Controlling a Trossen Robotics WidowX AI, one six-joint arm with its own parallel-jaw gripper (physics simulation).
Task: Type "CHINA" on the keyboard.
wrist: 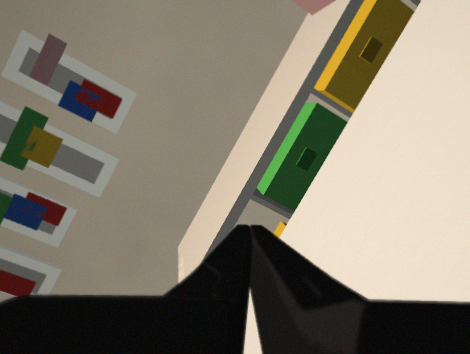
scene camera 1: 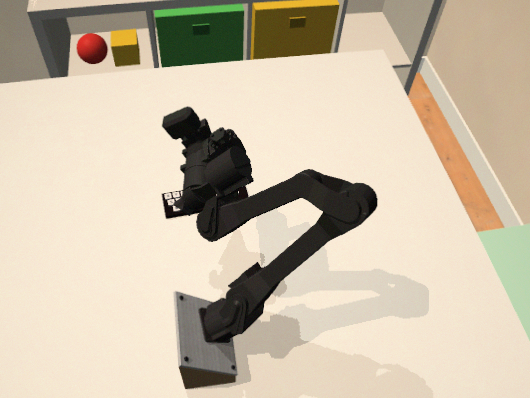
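Pixels of known places: gripper, between the fingertips: (wrist: 248,237) (scene camera 1: 204,120); arm's base, origin of its link: (scene camera 1: 213,325).
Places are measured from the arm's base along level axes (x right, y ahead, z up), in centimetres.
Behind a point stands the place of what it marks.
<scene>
The black keyboard with white keys (scene camera 1: 171,202) @[z -6.4, x -3.2, y 34.6 cm] lies on the table. In the scene view its left end shows, and a small dark piece of its right end; the arm hides the rest. The key letters cannot be read at this size. My gripper (wrist: 248,237) @[z 17.6, x 5.9, y 35.9 cm] is shut and empty, its two dark fingertips meeting in the wrist view. In the scene view the wrist and hand are above and behind the keyboard, and the fingertips cannot be made out clearly. The keyboard does not show in the wrist view, which looks past the table's far edge to the shelf and wall.
A shelf unit (scene camera 1: 153,37) stands behind the white table (scene camera 1: 90,250) @[z -8.0, x -22.8, y 26.8 cm]. It holds a green box (scene camera 1: 200,42) (wrist: 295,165), a yellow box (scene camera 1: 295,37) (wrist: 355,65), a red ball (scene camera 1: 92,48) and a yellow block (scene camera 1: 126,52). The grey base plate (scene camera 1: 192,340) @[z 4.1, x -4.4, y -3.5 cm] is at the front.
</scene>
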